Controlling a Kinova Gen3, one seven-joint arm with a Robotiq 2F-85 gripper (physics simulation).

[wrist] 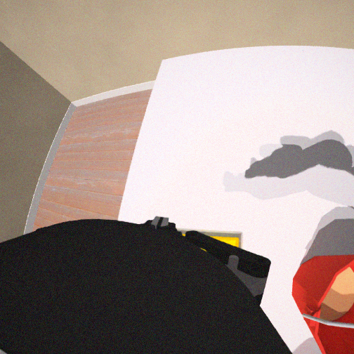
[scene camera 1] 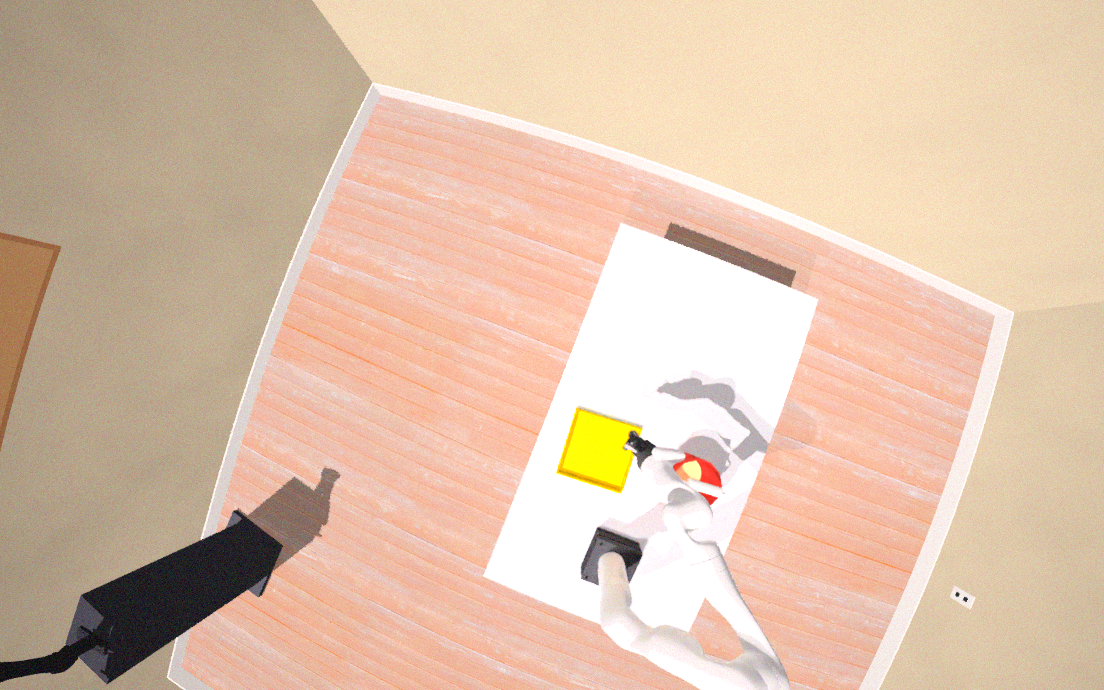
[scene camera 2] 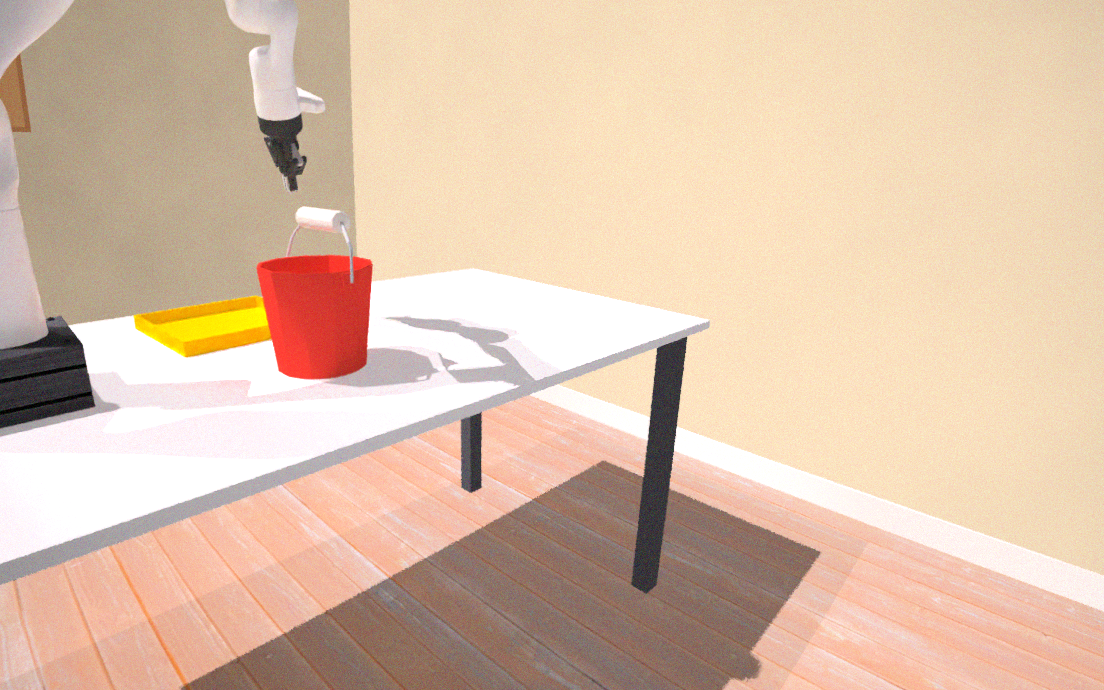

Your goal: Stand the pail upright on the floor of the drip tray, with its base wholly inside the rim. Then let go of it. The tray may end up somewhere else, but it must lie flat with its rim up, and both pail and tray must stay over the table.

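Frame: origin at the arm's base, x ahead, y left, z up, level; metres.
Where they show: gripper, between the fingertips: point(scene camera 1: 631, 432) point(scene camera 2: 292, 191); arm's base, origin of its link: point(scene camera 1: 611, 563) point(scene camera 2: 8, 338).
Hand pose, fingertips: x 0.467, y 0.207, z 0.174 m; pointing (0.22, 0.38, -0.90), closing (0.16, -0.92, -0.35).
Observation:
Each offset is from my fingertips to the centre of the thing. "pt": to the spot under its first point. Level surfaces: height alone.
The red pail @[pt 0.337 m right, 0.003 m back, 0.184 m down] point(scene camera 1: 706, 467) point(scene camera 2: 317, 321) point(wrist: 307, 275) stands upright on the table, apart from the tray. Its wire handle is up, with a white grip @[0.290 m right, 0.048 m back, 0.029 m down] point(scene camera 2: 319, 218) above the rim. The yellow drip tray @[0.018 m left, 0.143 m back, 0.250 m down] point(scene camera 1: 594, 449) point(scene camera 2: 215, 327) point(wrist: 231, 241) lies flat with its rim up; the pail hides its near right part in scene camera 2. My gripper point(scene camera 1: 628, 444) point(scene camera 2: 291, 189) point(wrist: 161, 226) is shut and empty. It points downward, higher than the handle grip, and appears over the tray's right edge in scene camera 1. The arm partly covers the pail there.
The white table @[0.263 m down] point(scene camera 1: 700, 301) point(scene camera 2: 569, 325) point(wrist: 200, 125) bears the pail and tray. The black robot base point(scene camera 1: 598, 561) point(scene camera 2: 48, 374) stands on it, near the tray. The arm's upper links point(scene camera 1: 732, 602) reach around past the pail's side.

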